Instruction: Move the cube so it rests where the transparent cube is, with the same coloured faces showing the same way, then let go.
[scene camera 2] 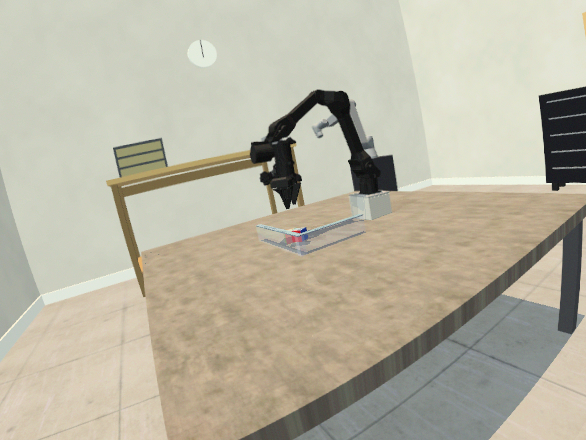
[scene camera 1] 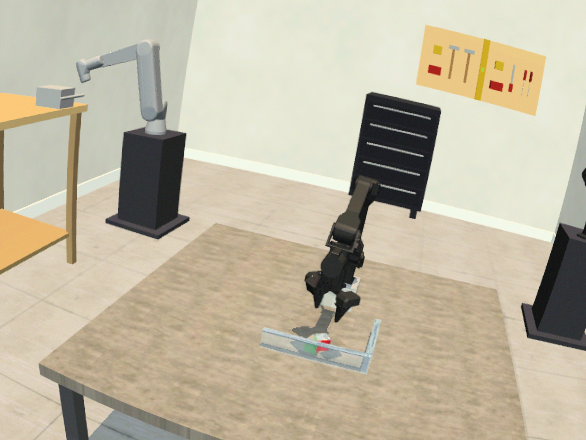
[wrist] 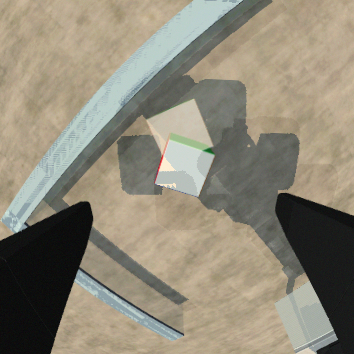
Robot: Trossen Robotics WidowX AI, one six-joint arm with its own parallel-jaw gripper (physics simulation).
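Pixels of known places: gripper, between the fingertips: [scene camera 2: 291, 206] [scene camera 1: 326, 315] [wrist: 185, 206]; arm's base, origin of its link: [scene camera 2: 369, 192].
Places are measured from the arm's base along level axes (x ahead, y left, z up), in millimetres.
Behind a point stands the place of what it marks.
The solid cube [scene camera 1: 324, 345] @(x 412, y 41, z -30 mm) [scene camera 2: 298, 236] @(x 409, y 178, z -32 mm) [wrist: 189, 167] sits on the table, white face up. In the wrist view a green face is towards the top and a thin red strip shows on the left; red and blue faces show in scene camera 2. The transparent cube [scene camera 1: 310, 346] [wrist: 177, 120], pale on top with a green edge, overlaps it and is turned differently, nearer the long clear wall. My gripper [scene camera 1: 327, 313] @(x 341, y 16, z 28 mm) [scene camera 2: 290, 205] @(x 341, y 16, z 28 mm) [wrist: 185, 206] @(x 341, y 16, z 28 mm) is open and empty, above the table, with the solid cube past the fingertips in the wrist view.
A long clear wall [scene camera 1: 285, 335] @(x 418, y -73, z -30 mm) [scene camera 2: 335, 235] @(x 288, y 174, z -64 mm) [wrist: 107, 95] @(x 412, y 21, z -30 mm) and a shorter clear wall [scene camera 1: 373, 340] @(x 313, y 167, z -30 mm) [wrist: 125, 310] @(x 254, y 165, z -30 mm) meet in a corner beside the cubes. The arm's pale base block [scene camera 2: 372, 206] @(x 40, y 54, z -42 mm) [wrist: 305, 312] @(x 58, y 17, z -47 mm) stands farther back on the table [scene camera 1: 200, 310] @(x 333, y -377, z -89 mm) [scene camera 2: 250, 325] @(x 654, y 450, z -90 mm).
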